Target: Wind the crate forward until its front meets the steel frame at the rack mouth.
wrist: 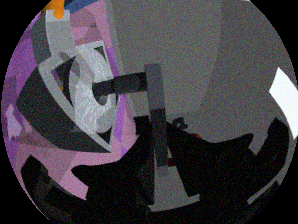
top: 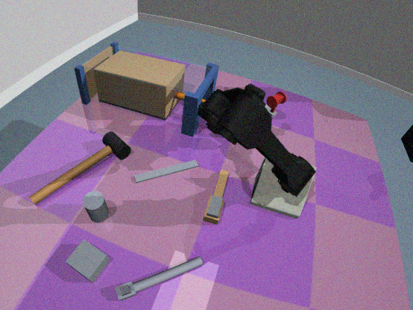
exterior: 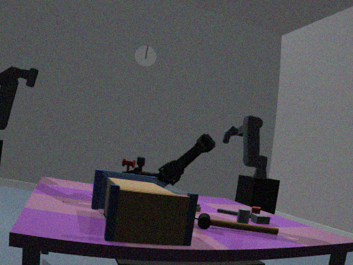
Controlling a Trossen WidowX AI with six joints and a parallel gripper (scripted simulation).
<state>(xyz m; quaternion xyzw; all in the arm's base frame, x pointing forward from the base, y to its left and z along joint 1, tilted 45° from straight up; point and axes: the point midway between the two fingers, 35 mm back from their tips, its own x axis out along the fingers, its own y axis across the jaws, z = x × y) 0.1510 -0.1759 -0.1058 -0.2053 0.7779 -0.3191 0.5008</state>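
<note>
Right now my gripper tip is 40 mm to the right of the red knob, 40 mm below it and 40 mm past it. From my gripper tip the other things lie so: grey winch: 110 mm below, 30 mm to the right, 30 mm ahead; then blue frame: 200 mm ahead, 30 mm below, 20 mm to the right; then grey crank handle: 20 mm to the left, 10 mm behind, 10 mm above.
</note>
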